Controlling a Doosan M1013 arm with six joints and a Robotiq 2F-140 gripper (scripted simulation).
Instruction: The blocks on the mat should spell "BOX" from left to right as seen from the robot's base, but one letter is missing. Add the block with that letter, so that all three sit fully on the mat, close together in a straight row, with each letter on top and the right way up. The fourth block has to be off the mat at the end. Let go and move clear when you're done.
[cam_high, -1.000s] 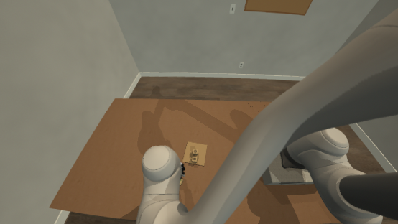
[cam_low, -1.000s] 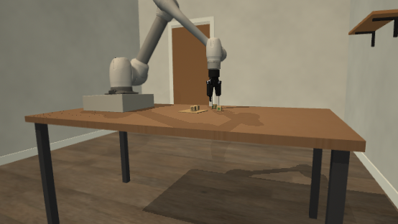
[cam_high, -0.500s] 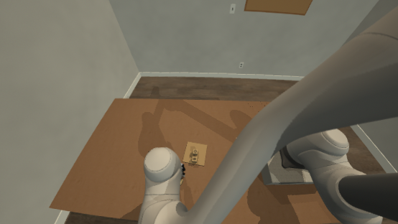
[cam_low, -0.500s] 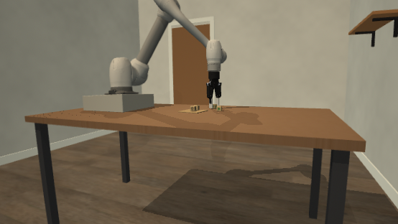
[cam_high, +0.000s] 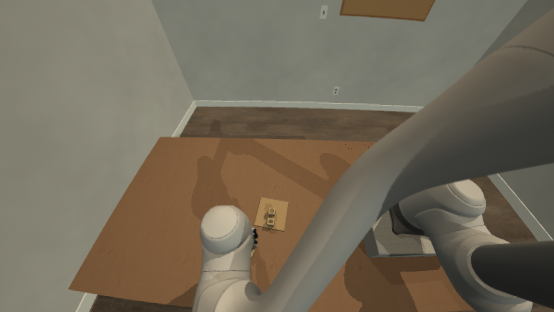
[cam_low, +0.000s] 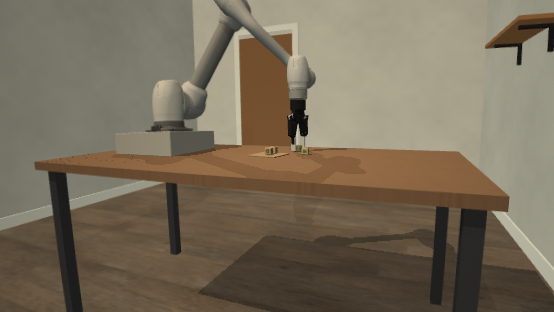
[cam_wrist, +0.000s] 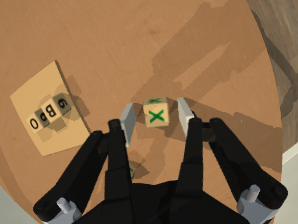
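Now: hand 6 cm past the mat, 18 cm to the left of it and 3 cm above it.
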